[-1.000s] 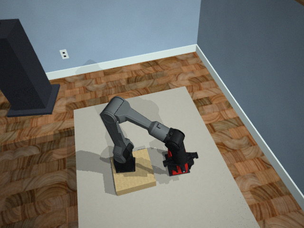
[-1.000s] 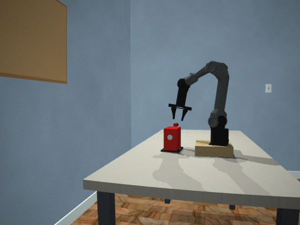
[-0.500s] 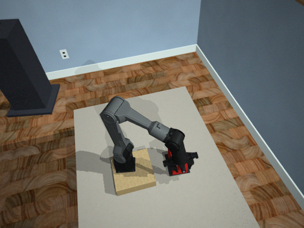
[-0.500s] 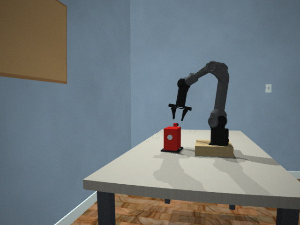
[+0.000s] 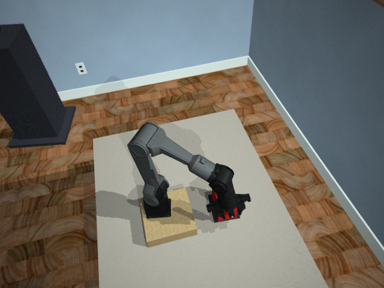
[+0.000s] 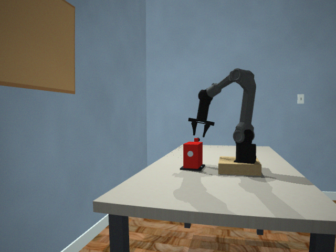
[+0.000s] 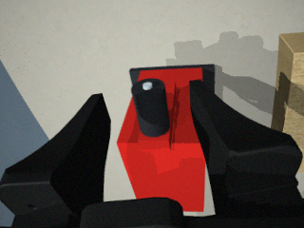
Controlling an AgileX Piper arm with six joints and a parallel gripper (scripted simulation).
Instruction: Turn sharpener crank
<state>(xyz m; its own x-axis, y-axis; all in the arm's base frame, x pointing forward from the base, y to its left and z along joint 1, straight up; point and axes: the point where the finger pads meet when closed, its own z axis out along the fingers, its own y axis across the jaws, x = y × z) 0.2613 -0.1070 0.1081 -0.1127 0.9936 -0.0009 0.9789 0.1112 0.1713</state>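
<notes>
My gripper is now 2 cm to the right of the dark crank knob and 2 cm above it. Round my hand: sharpener crank: 3 cm to the left, 3 cm below.
</notes>
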